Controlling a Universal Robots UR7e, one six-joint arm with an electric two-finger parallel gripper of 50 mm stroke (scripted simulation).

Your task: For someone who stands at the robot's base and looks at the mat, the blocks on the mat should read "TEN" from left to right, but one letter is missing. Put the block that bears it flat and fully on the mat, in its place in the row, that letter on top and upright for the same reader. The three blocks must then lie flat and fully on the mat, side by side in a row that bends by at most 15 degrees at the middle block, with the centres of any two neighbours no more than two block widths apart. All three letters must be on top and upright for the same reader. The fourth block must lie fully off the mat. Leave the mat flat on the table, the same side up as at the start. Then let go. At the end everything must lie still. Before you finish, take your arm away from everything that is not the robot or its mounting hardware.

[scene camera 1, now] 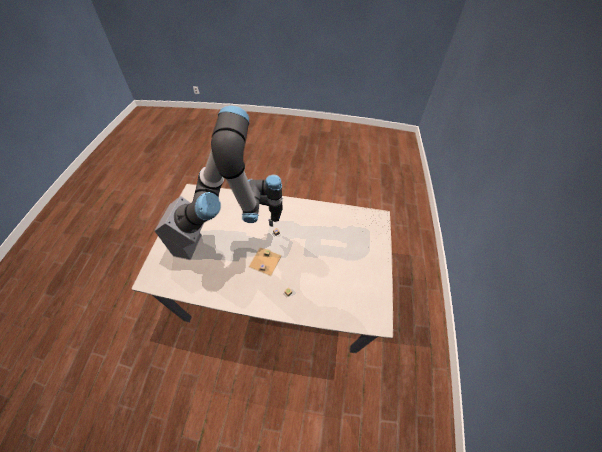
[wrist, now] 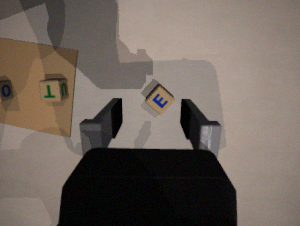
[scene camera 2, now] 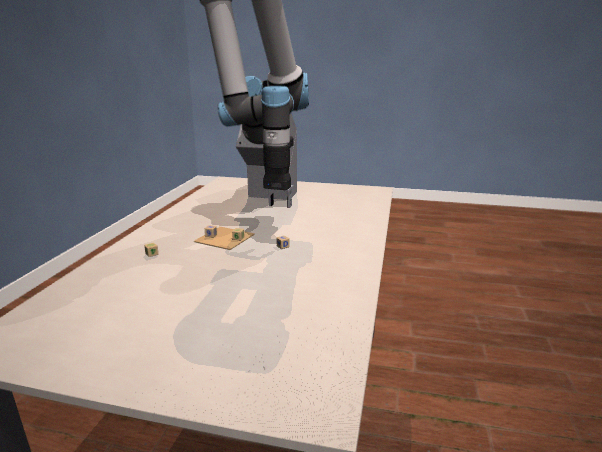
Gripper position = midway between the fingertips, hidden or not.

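Observation:
Scene camera 2 gives you the gripper (scene camera 2: pixel 280 206). You get it in the wrist view too, the same gripper (wrist: pixel 151 110).

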